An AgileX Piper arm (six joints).
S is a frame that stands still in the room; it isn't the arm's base.
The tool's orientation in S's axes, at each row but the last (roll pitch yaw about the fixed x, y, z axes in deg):
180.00, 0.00, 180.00
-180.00, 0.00, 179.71
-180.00, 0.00, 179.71
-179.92, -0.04, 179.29
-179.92, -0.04, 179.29
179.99, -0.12, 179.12
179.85, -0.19, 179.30
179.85, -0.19, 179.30
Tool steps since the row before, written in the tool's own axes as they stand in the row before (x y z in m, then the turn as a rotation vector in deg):
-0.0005, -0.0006, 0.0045, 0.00, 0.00, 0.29
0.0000, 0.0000, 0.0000, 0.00, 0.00, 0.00
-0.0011, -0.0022, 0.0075, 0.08, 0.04, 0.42
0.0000, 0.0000, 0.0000, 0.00, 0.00, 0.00
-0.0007, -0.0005, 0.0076, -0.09, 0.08, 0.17
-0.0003, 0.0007, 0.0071, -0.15, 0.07, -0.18
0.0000, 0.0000, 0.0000, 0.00, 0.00, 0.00
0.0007, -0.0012, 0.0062, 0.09, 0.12, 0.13
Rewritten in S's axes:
0.0005, -0.0006, -0.0045, 0.00, 0.00, -0.29
0.0000, 0.0000, 0.0000, 0.00, 0.00, 0.00
0.0011, -0.0022, -0.0075, -0.08, 0.04, -0.42
0.0000, 0.0000, 0.0000, 0.00, 0.00, 0.00
0.0007, -0.0005, -0.0076, 0.09, 0.08, -0.17
0.0003, 0.0007, -0.0071, 0.15, 0.07, 0.18
0.0000, 0.0000, 0.0000, 0.00, 0.00, 0.00
-0.0007, -0.0012, -0.0062, -0.09, 0.12, -0.13

